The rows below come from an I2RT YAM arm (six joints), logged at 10 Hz.
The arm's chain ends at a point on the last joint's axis. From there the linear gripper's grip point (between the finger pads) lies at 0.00 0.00 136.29 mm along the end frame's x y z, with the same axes.
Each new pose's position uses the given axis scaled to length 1; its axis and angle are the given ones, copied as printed.
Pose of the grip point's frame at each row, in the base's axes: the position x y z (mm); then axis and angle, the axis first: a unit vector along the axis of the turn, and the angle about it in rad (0 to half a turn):
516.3 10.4 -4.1 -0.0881 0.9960 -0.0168 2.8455
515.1 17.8 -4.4 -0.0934 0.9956 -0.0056 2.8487
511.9 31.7 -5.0 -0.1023 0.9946 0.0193 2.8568
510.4 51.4 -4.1 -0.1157 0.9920 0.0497 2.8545
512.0 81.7 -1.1 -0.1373 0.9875 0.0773 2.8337
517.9 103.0 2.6 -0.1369 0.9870 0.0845 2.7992
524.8 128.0 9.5 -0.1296 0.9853 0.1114 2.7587
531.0 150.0 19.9 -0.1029 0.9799 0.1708 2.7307
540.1 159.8 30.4 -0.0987 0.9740 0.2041 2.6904
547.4 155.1 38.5 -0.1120 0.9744 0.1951 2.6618
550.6 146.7 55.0 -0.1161 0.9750 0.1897 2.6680
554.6 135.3 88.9 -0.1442 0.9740 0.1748 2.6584
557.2 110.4 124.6 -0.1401 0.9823 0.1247 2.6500
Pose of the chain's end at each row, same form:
476.3 11.4 126.2 -0.0881 0.9960 -0.0168 2.8455
475.8 15.6 126.1 -0.0934 0.9956 -0.0056 2.8487
474.3 22.7 125.7 -0.1023 0.9946 0.0193 2.8568
473.7 33.8 126.0 -0.1157 0.9920 0.0497 2.8545
474.0 55.7 127.2 -0.1373 0.9875 0.0773 2.8337
475.8 74.7 129.1 -0.1369 0.9870 0.0845 2.7992
478.4 92.6 132.7 -0.1296 0.9853 0.1114 2.7587
482.2 100.7 137.2 -0.1029 0.9799 0.1708 2.7307
487.4 102.5 142.3 -0.0987 0.9740 0.2041 2.6904
491.7 99.2 149.6 -0.1120 0.9744 0.1951 2.6618
495.7 91.8 167.0 -0.1161 0.9750 0.1897 2.6680
499.4 82.4 201.7 -0.1442 0.9740 0.1748 2.6584
498.5 70.0 240.8 -0.1401 0.9823 0.1247 2.6500

